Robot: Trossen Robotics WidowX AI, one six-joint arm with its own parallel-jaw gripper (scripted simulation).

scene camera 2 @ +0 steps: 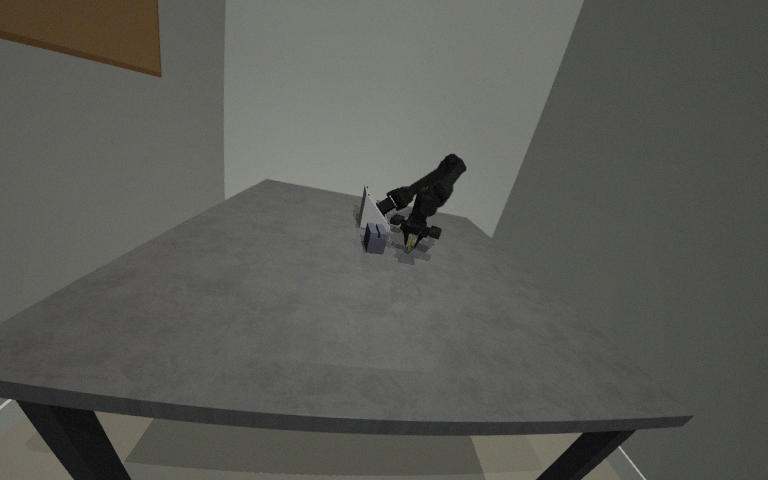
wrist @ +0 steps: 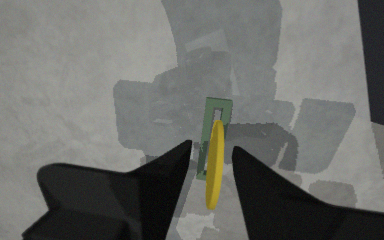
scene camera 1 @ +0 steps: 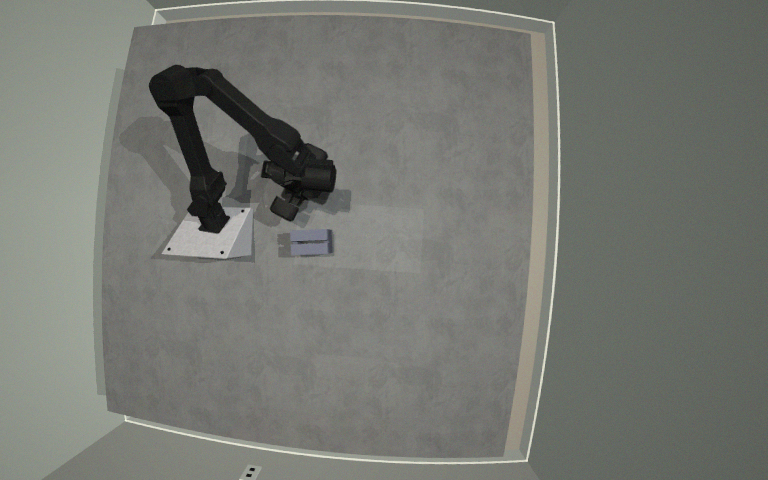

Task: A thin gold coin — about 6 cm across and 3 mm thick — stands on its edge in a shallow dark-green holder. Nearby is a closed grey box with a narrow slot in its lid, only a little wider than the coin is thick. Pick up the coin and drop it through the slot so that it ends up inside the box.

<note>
In view: my gripper [scene camera 1: 306, 187] and a gold coin [wrist: 216, 148].
My gripper shows as well in scene camera 2 [scene camera 2: 409, 246] and in the wrist view [wrist: 212, 148].
</note>
